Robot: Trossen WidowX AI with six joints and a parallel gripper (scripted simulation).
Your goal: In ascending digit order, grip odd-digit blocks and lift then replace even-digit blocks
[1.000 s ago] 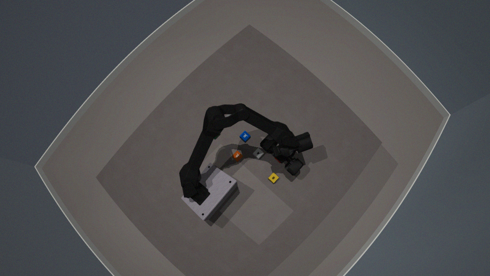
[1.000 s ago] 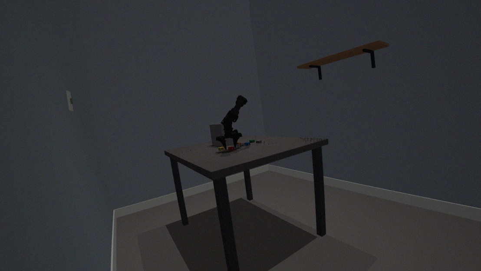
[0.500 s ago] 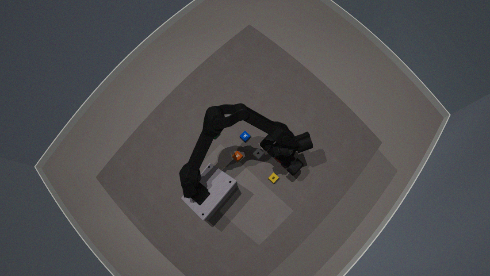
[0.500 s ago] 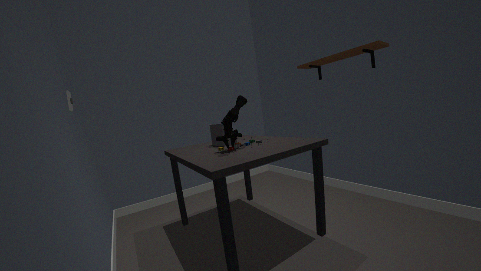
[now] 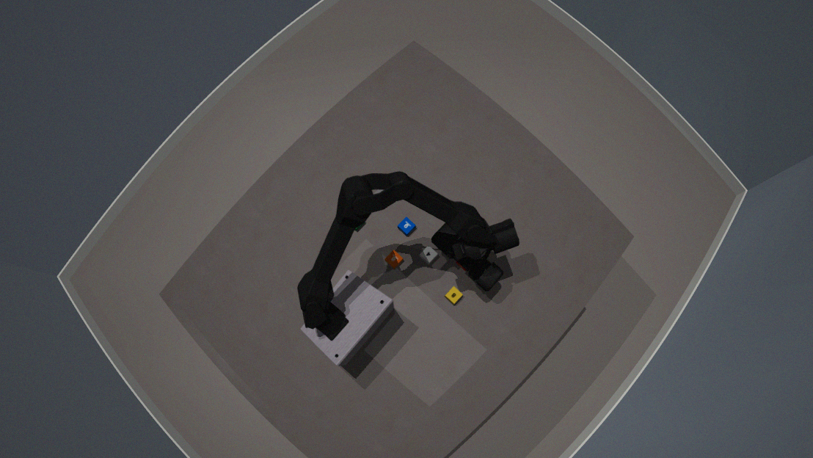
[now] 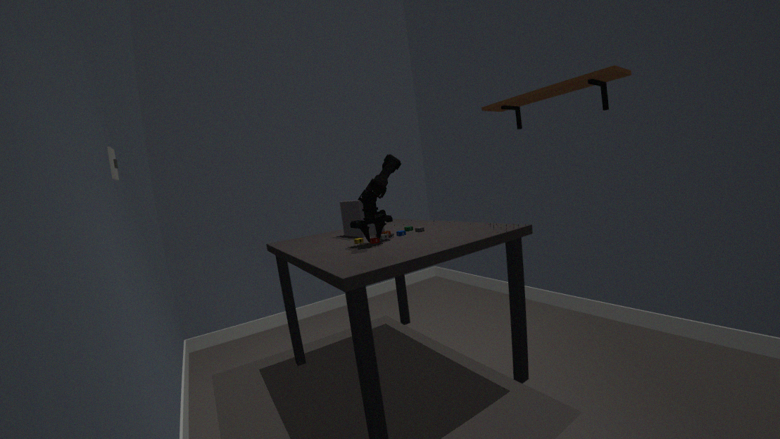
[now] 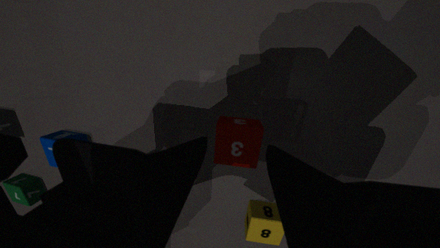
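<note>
My gripper tip is right at the red block. Also, from my gripper tip: white block: 8 cm to the left, 4 cm behind; then yellow block: 8 cm behind, 3 cm to the right; then green block: 27 cm to the left, 9 cm behind.
</note>
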